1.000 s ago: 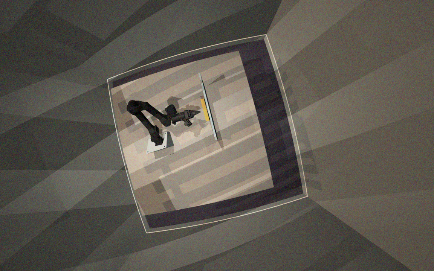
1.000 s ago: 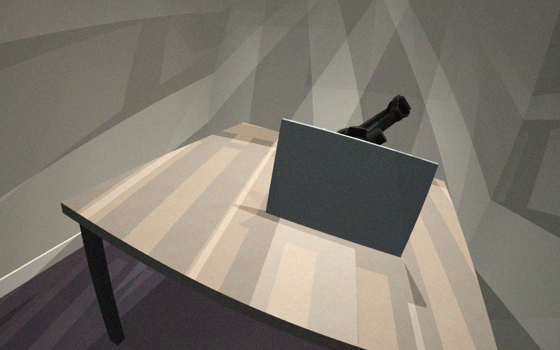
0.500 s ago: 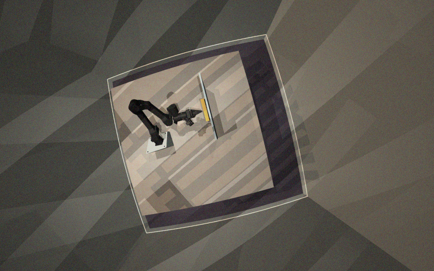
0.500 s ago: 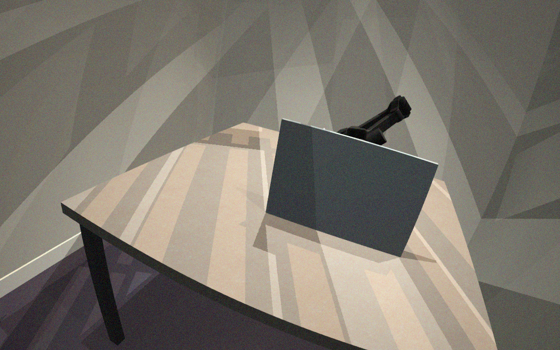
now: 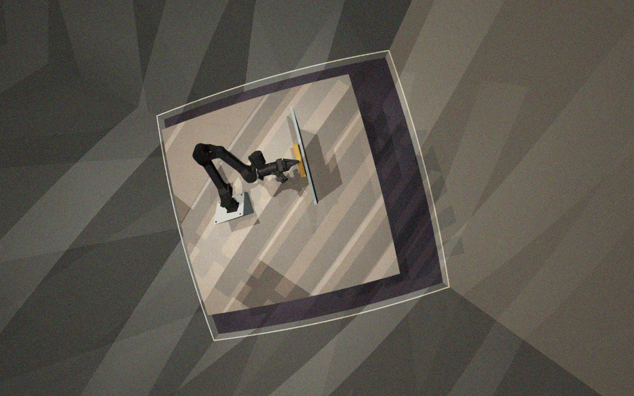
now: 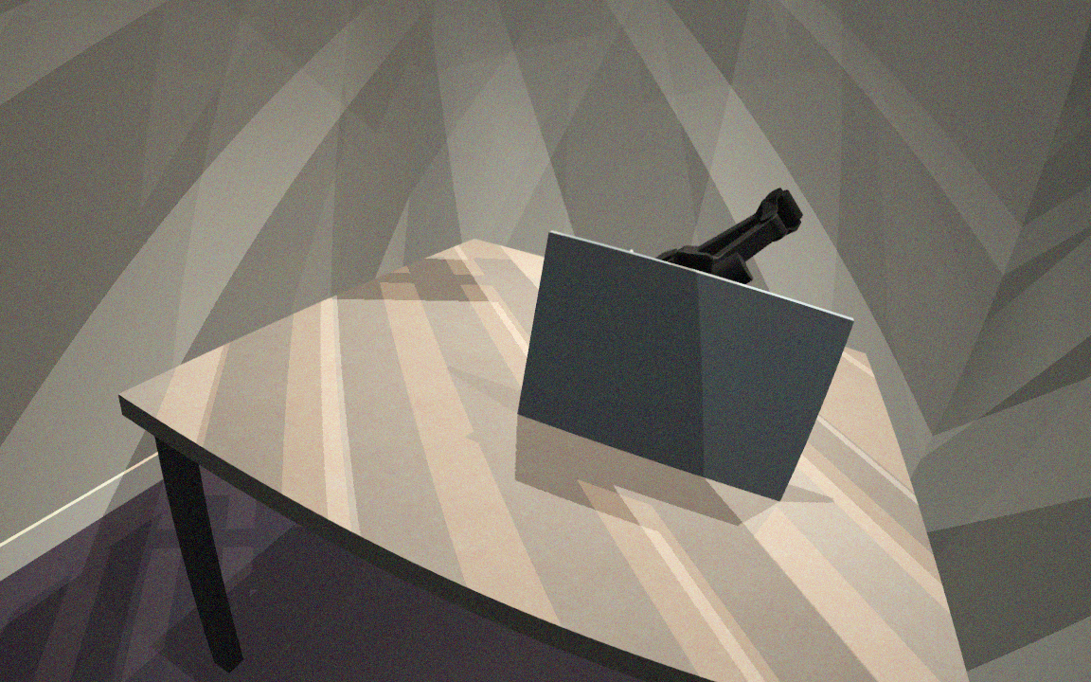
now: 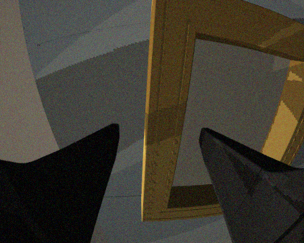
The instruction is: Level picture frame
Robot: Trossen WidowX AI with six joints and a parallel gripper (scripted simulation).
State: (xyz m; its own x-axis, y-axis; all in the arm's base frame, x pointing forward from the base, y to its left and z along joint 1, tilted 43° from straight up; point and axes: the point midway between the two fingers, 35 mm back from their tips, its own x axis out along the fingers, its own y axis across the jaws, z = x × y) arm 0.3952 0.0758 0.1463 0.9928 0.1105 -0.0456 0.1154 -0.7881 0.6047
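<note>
Right now the yellow picture frame is 50 mm below my gripper tip, 10 mm to the left of it and 10 mm ahead of it. Also, from my gripper tip: grey-blue wall panel (70 mm below, 20 mm ahead, 10 mm to the left).
</note>
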